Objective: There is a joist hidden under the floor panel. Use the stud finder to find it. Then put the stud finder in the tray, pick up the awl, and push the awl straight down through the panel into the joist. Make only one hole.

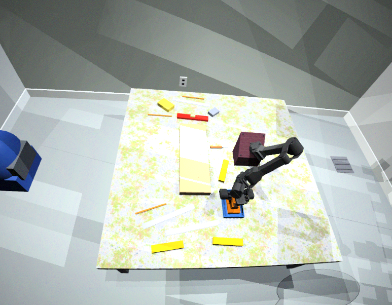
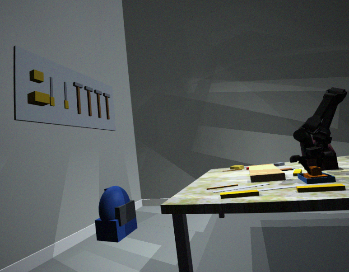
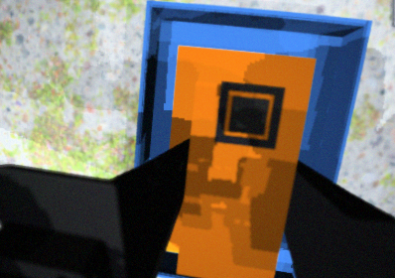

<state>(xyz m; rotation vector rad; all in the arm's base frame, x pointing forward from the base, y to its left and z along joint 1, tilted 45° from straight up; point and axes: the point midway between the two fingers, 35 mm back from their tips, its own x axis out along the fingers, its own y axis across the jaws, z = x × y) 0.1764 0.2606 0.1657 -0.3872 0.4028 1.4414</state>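
My gripper tip is 2 cm above the blue tray and 1 cm to the left of it. Round my gripper tip: square indicator light 3 cm above, 2 cm to the left; awl 42 cm to the right, 2 cm below; orange stud finder 2 cm above, 1 cm to the left.
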